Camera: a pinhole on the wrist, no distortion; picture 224 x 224 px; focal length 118.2 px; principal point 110.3 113.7 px. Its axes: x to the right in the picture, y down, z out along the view. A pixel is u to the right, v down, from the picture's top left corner.
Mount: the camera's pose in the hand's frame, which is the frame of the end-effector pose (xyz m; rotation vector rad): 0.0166 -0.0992 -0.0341 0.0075 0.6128 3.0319
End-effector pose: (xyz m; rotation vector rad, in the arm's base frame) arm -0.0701 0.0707 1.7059 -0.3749 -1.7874 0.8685
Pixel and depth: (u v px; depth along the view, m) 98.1 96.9 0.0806
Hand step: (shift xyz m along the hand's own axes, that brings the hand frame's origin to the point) 0.0266 -0.0578 0.0358
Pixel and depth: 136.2 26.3 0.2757
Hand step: -0.0303 0.1983 0.1405
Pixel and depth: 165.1 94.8 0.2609
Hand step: -0.0985 0.0463 0.1895
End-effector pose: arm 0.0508 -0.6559 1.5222 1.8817 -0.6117 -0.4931
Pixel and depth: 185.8 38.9 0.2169
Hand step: -0.1123 0.1180 0.1118
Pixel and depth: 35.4 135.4 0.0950
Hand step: 0.0773 -0.0813 0.0605
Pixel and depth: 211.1 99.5 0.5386
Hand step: -0.4314 0.1916 0.4349
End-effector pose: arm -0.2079 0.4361 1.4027 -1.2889 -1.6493 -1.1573
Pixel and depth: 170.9 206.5 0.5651
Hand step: -0.2853 -0.2743 0.6575
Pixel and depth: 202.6 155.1 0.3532
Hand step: -0.2596 -0.0627 0.3381
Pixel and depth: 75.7 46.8 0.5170
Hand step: 0.1888 0.3634 0.3295
